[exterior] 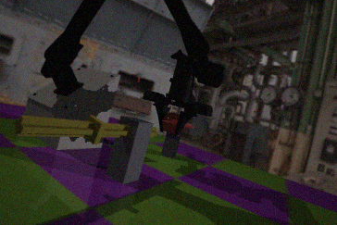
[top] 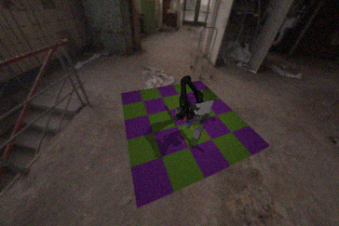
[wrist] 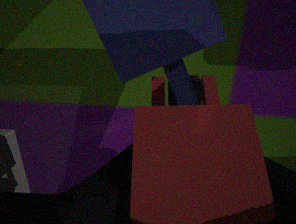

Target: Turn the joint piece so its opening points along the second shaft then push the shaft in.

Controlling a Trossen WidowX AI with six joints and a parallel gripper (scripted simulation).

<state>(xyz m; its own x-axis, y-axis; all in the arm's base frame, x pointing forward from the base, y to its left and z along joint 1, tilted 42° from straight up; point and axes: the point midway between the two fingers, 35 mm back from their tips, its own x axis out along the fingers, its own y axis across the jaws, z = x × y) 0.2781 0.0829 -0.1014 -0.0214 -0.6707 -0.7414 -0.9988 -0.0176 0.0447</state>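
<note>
Now: the red square joint piece 3 cm above my gripper tip and 1 cm to the left of it.
</note>
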